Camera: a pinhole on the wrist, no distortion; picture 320 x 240 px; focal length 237.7 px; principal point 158.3 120.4 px. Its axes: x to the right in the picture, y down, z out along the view. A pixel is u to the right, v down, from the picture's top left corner.
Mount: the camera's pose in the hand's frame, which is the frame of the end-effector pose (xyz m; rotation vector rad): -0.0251 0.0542 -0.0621 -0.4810 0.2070 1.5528
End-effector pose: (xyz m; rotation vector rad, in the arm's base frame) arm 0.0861 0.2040 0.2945 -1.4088 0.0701 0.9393
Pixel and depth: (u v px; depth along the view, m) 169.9 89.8 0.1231
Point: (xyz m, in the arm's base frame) -0.0225 0.2153 0.2323
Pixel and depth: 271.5 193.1 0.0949
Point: -0.0368 0.1513 0.2259
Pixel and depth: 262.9 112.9 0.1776
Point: -0.0935 0.2095 0.1757
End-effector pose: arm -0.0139 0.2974 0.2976 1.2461 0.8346 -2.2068
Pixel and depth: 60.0 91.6 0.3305
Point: -0.1198 0.0433 0.4371
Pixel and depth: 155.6 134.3 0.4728
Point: 0.0014 -0.1136 0.4896
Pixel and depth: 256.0 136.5 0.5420
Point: 0.1837 -0.2525 0.4233
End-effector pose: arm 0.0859 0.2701 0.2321 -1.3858 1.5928 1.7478
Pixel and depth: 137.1 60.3 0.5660
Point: -0.3194 0.6382 0.2795
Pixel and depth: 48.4 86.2 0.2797
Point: -0.0422 0.4920 0.2574
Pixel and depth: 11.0 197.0 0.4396
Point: 0.0384 0.7350 0.3740
